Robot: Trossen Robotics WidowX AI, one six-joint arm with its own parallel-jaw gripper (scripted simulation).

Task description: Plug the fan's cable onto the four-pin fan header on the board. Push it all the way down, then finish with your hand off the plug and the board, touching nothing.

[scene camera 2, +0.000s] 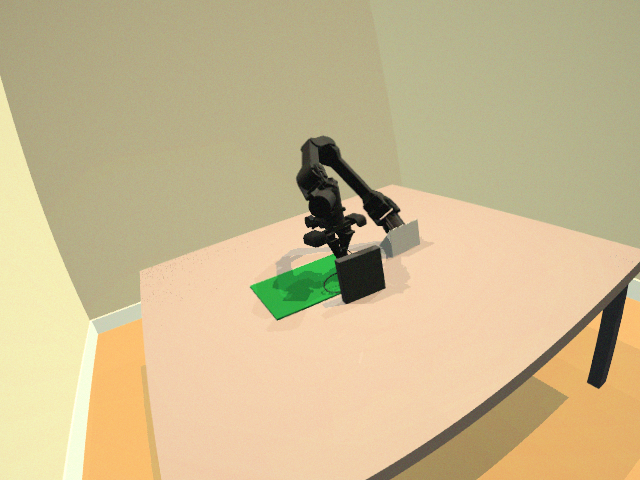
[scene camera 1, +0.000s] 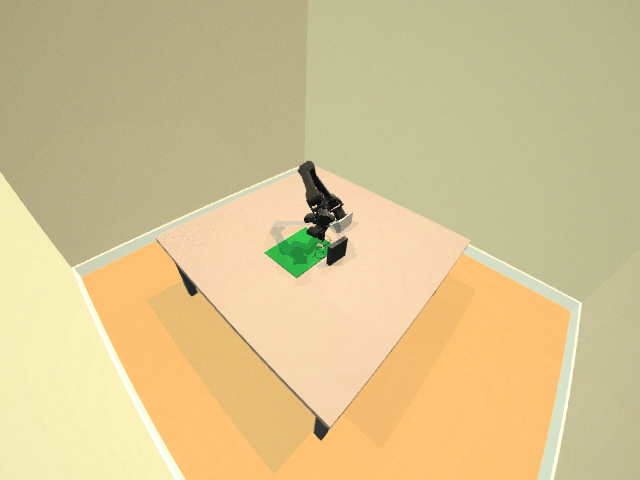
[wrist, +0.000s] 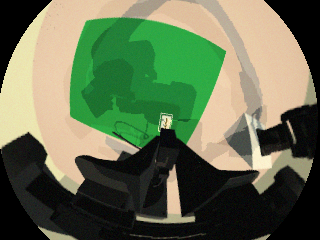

The same spot on a green board: (wrist: 126, 72) is (scene camera 2: 307, 280).
